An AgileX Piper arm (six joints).
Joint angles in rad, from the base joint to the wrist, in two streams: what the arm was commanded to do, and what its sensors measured. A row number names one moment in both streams.
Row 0, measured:
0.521 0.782 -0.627 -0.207 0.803 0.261
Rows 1 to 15, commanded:
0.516 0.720 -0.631 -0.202 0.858 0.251
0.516 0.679 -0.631 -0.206 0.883 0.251
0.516 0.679 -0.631 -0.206 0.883 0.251
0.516 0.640 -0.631 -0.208 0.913 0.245
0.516 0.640 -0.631 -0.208 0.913 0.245
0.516 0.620 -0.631 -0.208 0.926 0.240
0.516 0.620 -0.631 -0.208 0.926 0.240
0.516 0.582 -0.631 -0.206 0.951 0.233
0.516 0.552 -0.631 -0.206 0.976 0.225
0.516 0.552 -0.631 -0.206 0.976 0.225
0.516 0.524 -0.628 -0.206 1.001 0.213
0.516 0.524 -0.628 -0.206 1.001 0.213
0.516 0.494 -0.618 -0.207 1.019 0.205
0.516 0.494 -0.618 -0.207 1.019 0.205
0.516 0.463 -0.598 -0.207 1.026 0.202
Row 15, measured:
0.521 0.502 -0.619 -0.206 1.006 0.223
